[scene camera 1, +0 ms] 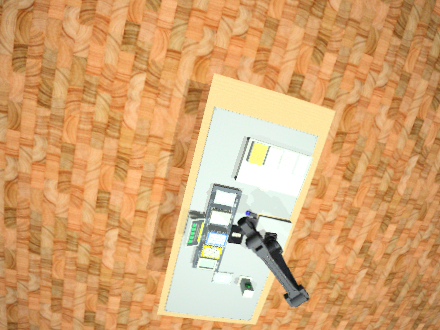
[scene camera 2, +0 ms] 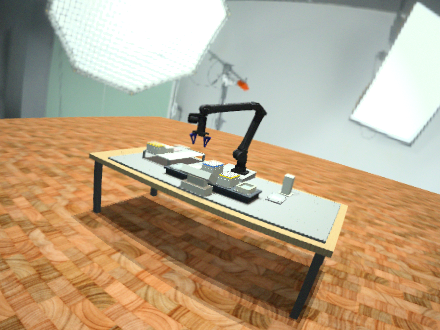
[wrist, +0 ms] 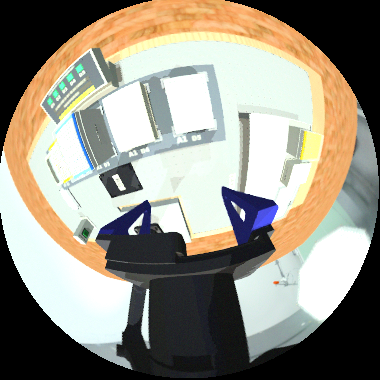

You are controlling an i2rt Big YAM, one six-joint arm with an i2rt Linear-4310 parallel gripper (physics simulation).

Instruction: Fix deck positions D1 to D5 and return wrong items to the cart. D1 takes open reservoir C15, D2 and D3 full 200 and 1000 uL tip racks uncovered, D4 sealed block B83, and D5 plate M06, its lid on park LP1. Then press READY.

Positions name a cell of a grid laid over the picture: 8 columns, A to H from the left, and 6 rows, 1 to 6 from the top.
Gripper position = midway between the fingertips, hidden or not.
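Note:
My gripper (wrist: D4) is open and holds nothing. I also see a cart tray (scene camera 1: E4), and the wrist view shows the cart tray (wrist: F3) too.

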